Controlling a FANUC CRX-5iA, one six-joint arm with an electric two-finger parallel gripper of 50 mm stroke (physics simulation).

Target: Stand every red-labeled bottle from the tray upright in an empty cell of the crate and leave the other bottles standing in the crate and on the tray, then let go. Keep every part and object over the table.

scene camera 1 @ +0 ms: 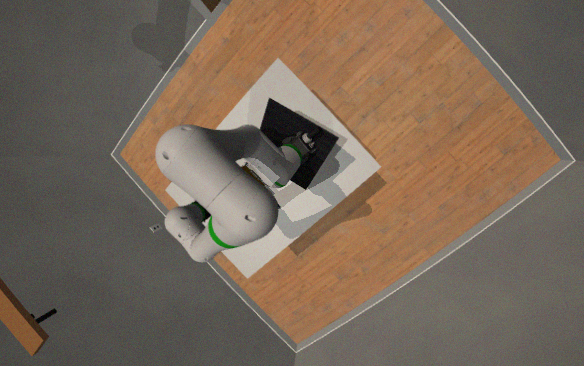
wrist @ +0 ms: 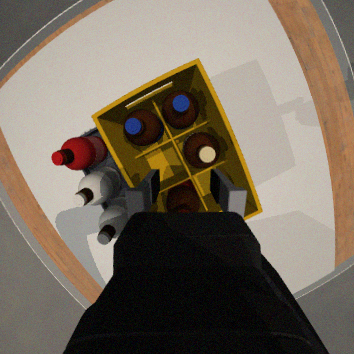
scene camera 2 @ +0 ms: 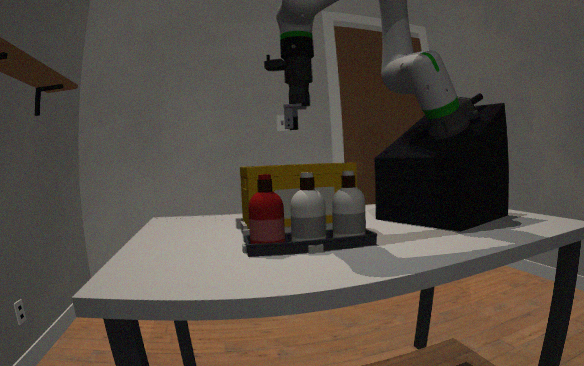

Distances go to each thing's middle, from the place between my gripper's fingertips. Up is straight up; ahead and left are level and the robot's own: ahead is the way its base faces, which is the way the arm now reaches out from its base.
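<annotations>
Measuring from my hand, I find the cream-capped brown bottle (wrist: 201,149) 18 cm below and 4 cm to the right of it. The red-labeled bottle (scene camera 2: 266,210) is 19 cm below my hand, 22 cm to the left of it and 7 cm ahead of it.
</annotations>
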